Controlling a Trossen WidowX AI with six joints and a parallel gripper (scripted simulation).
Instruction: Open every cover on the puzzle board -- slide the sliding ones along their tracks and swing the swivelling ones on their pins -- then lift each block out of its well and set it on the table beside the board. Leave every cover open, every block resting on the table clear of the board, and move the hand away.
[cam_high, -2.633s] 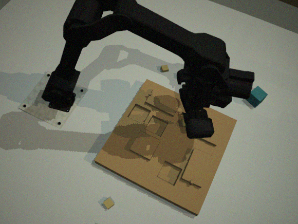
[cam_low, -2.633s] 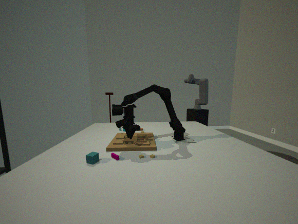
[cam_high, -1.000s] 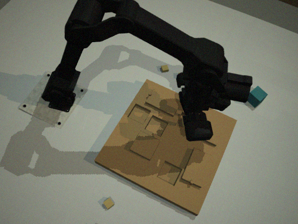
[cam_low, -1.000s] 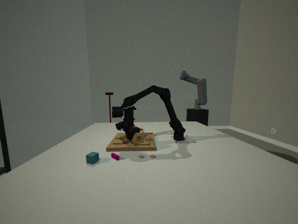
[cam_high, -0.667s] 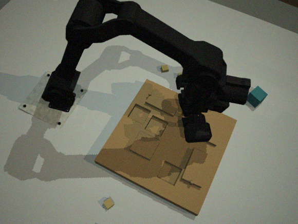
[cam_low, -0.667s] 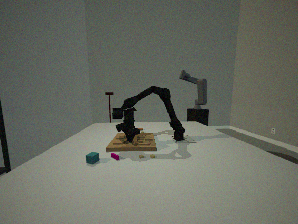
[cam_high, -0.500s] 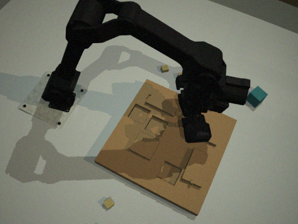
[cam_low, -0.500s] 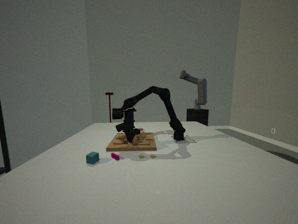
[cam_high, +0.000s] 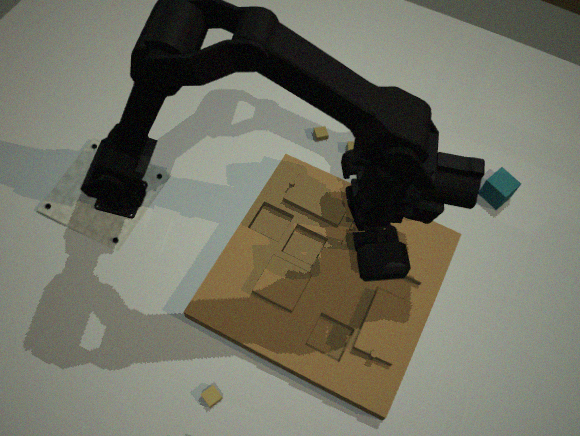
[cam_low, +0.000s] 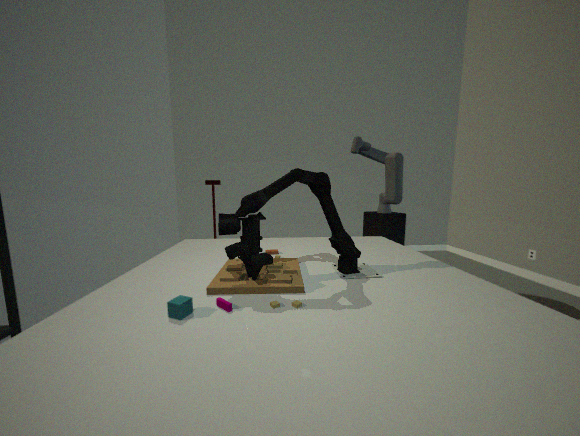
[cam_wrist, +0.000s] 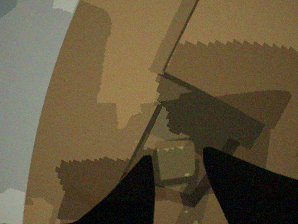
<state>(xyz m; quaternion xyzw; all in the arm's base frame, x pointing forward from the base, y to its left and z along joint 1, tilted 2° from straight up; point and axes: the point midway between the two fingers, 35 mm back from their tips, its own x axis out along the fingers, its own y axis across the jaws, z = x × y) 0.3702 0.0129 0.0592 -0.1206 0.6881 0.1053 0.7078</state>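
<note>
The tan puzzle board is 30 mm behind my gripper tip and 50 mm to the right of it. Round my gripper tip: teal block: 30 mm behind, 370 mm to the right; then teal cube: 200 mm ahead, 140 mm to the left; then magenta bar: 90 mm ahead, 140 mm to the left, 10 mm below.
</note>
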